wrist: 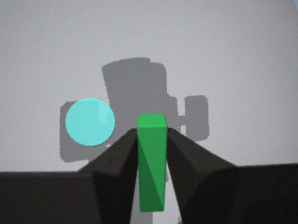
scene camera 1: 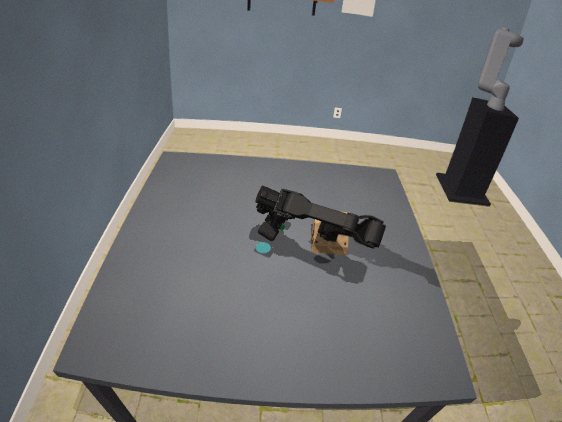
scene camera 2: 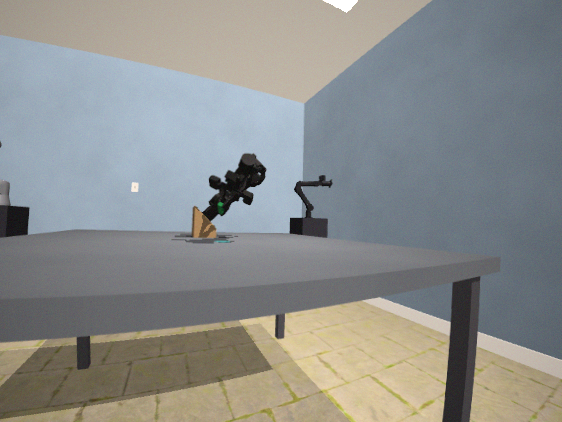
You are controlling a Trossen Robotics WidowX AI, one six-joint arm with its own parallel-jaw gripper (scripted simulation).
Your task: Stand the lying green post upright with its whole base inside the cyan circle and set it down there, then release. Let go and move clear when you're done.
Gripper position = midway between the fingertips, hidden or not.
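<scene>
My gripper (scene camera 2: 220, 206) is visible. My gripper also appears in the wrist view (wrist: 151, 135), together with a green post (wrist: 152, 129) and a cyan circle (wrist: 90, 121).
</scene>
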